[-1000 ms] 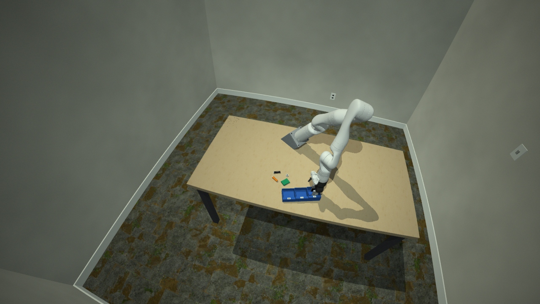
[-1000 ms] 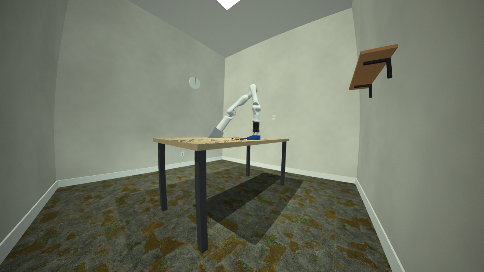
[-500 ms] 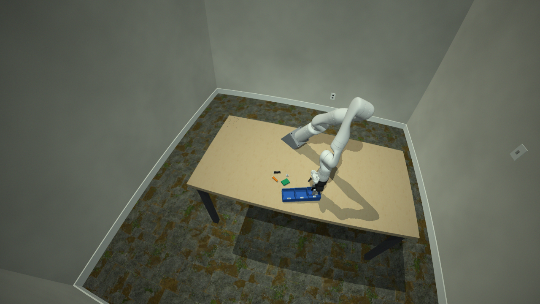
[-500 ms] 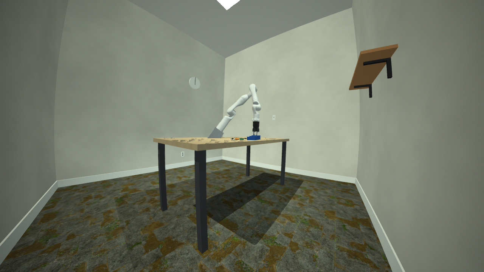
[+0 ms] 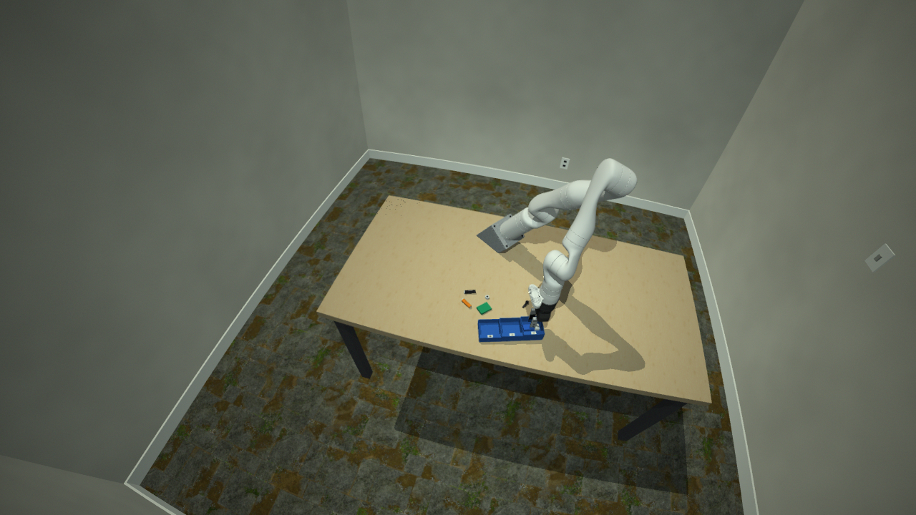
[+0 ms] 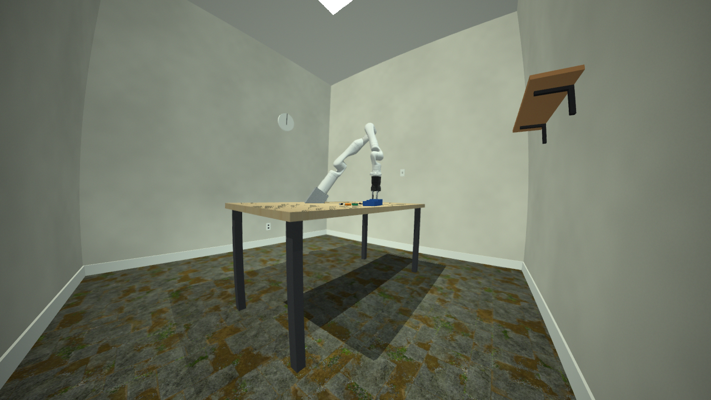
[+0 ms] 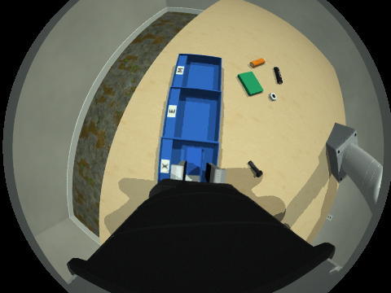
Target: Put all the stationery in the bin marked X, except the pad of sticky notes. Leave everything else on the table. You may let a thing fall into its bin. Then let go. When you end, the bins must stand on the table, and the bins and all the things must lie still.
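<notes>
The eraser is 50 mm below my hand and 10 mm to the left of it. Round my hand: green pad 200 mm to the right, 60 mm below; then blue bin 70 mm to the right, 50 mm ahead, 40 mm below; then black bolt-like item 100 mm behind, 60 mm to the right, 60 mm below.
</notes>
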